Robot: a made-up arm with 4 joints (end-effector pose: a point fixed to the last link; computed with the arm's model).
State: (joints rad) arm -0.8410 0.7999 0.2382 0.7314
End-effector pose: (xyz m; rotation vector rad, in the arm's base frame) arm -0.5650 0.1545 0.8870 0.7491 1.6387 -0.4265
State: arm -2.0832 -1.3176 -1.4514 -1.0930
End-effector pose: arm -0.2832 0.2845 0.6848 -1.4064 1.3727 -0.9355
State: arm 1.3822 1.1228 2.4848 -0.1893
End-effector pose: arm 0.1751 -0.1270 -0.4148 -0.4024 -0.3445 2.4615
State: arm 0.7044 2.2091 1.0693 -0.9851
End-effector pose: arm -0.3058 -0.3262 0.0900 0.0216 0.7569 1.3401
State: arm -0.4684 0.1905 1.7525 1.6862
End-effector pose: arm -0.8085 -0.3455 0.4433 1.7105 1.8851 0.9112
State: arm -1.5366 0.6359 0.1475 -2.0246
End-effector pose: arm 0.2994 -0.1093 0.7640 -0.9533 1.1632 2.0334
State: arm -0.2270 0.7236 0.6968 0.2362
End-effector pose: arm -0.8642 -0.1192 0.3260 0.5417 0.9887 0.5356
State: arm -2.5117 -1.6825 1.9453 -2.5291
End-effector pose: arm 0.2660 -0.2757 0.6604 -0.9571 -1.5977 1.0875
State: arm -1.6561 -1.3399 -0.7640 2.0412
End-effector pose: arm -0.1827 0.5138 0.4721 1.7921 -0.5670 -0.7571
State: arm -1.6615 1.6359 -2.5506 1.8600
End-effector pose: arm -0.3194 -0.1618 0.6130 -1.2853 0.5095 -0.4112
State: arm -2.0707 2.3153 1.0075 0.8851
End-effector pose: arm 0.5576 -0.0960 0.0441 -0.3113 -1.1972 1.2806
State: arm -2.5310 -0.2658 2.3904 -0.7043
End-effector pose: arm -0.0421 -0.0770 0.4450 1.8333 0.4369 1.2066
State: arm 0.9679 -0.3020 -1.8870 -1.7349
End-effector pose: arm -0.2515 0.3361 -0.3066 -0.1122 0.6125 -1.5475
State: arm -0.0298 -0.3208 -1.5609 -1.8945
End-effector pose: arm -0.6222 0.3069 0.1361 -1.2399 1.2248 -1.1888
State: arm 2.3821 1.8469 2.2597 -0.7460
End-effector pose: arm 0.4664 -0.1138 -0.0733 -0.9912 -1.1248 2.0507
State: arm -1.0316 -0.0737 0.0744 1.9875
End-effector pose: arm -0.5642 0.4030 0.7710 1.8447 0.6836 -0.9019
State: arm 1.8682 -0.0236 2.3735 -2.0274
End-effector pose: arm -0.0063 -0.1299 -0.0573 1.3978 1.4875 -0.0691
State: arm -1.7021 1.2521 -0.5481 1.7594
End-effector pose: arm 0.1580 0.5135 0.6425 -0.2765 1.5978 -2.0389
